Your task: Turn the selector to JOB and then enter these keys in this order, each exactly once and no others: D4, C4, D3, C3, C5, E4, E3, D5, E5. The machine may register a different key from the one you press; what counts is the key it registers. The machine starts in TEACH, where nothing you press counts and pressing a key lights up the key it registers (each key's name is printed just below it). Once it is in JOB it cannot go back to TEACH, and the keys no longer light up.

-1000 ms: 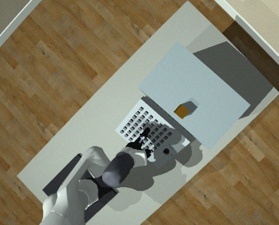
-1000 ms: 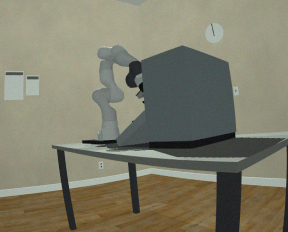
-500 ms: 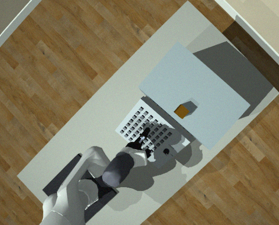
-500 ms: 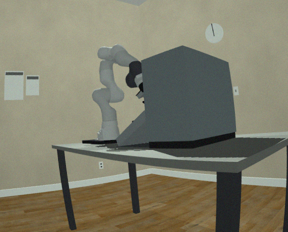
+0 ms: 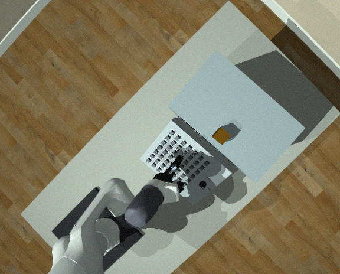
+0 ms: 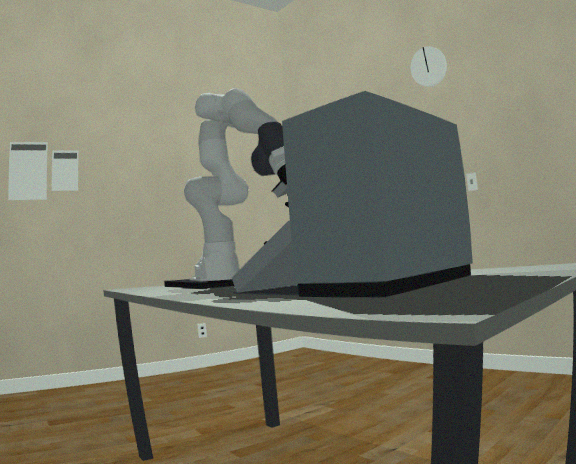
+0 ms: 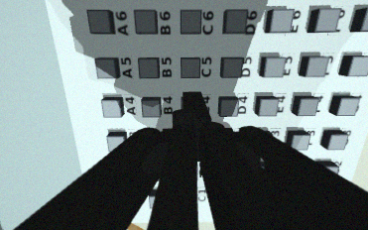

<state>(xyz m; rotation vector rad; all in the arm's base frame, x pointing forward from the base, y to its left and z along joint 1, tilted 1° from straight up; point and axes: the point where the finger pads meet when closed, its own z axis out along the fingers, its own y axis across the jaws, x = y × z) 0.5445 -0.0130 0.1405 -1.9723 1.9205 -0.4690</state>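
Now: the key D4 50 mm below my hand and 10 mm behind it. From my hand the other things lie so: D5 key (50 mm below, 30 mm to the right, 10 mm behind); key C5 (30 mm to the right, 30 mm below, 20 mm ahead); key D6 (70 mm to the right, 50 mm below, 10 mm behind).
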